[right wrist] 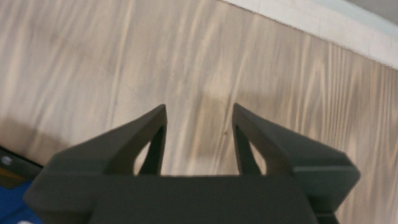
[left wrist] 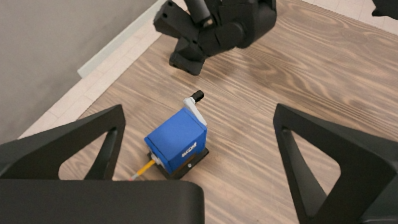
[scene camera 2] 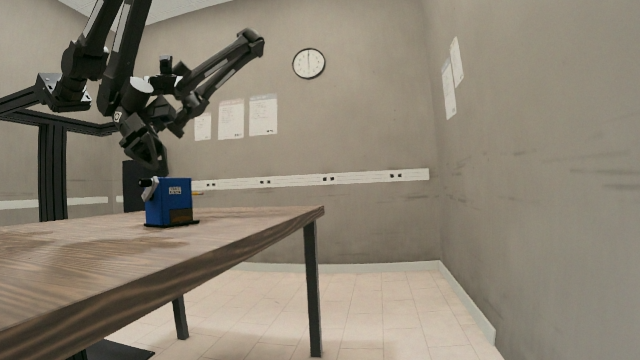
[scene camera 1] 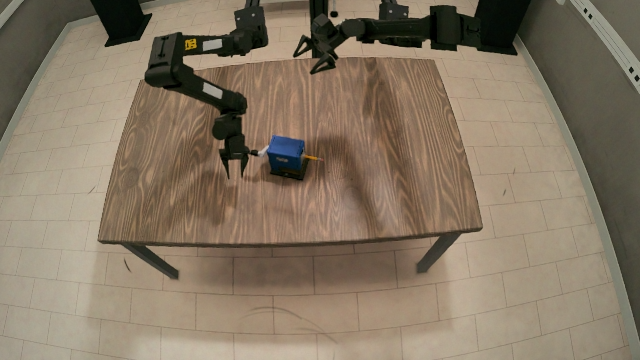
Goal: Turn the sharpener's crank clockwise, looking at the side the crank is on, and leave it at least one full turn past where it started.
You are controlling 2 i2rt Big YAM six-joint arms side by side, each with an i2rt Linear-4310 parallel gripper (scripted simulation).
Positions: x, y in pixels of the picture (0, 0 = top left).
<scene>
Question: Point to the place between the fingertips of my right gripper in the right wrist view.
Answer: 199, 112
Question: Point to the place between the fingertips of my right gripper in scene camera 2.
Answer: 162, 173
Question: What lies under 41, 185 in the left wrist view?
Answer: My left gripper.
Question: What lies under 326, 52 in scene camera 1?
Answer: My left gripper.
</scene>
